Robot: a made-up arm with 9 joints.
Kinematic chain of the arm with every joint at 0, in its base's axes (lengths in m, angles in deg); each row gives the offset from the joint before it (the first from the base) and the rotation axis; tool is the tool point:
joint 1: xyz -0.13 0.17 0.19 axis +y
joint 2: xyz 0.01 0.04 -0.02 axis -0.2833 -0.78 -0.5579
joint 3: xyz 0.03 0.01 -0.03 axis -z
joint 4: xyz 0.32 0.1 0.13 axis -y
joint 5: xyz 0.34 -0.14 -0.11 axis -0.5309 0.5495 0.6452
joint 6: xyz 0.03 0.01 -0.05 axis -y
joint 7: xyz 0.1 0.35 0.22 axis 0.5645 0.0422 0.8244
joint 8: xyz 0.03 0.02 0 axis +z
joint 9: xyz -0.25 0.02 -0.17 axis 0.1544 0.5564 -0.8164
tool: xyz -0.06 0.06 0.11
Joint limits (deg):
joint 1: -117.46..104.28
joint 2: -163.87..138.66
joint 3: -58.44..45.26
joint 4: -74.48..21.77
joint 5: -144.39..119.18
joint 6: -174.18..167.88
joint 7: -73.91..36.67
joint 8: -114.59..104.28
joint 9: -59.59..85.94
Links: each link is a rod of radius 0.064 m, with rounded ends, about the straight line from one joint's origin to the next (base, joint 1, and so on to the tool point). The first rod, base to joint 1, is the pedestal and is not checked.
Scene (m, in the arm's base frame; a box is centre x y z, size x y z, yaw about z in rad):
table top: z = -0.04
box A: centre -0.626 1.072 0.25 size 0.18 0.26 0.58 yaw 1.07
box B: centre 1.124 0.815 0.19 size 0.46 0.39 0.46 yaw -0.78
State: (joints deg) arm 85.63 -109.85 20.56 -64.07 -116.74 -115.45 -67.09 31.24 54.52
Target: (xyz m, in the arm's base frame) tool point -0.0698 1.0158 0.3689
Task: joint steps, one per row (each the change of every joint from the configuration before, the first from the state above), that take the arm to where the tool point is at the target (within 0.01 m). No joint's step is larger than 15 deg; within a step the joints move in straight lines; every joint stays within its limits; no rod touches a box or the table.
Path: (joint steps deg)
1: 6.25 -4.49 -13.91 -0.65 0.60 2.46 -3.41 7.36 4.69
2: 6.26 -4.50 -13.92 -0.64 0.61 2.47 -3.41 7.37 4.70
3: 1.28 0.56 -11.23 5.57 -3.85 4.91 3.31 -2.22 -4.51
4: 1.28 0.57 -11.23 5.58 -3.84 4.90 3.30 -2.21 -4.51
5: 1.29 0.56 -11.23 5.57 -3.85 4.91 3.31 -2.21 -4.51
6: 1.28 0.56 -11.24 5.58 -3.84 4.91 3.31 -2.22 -4.51

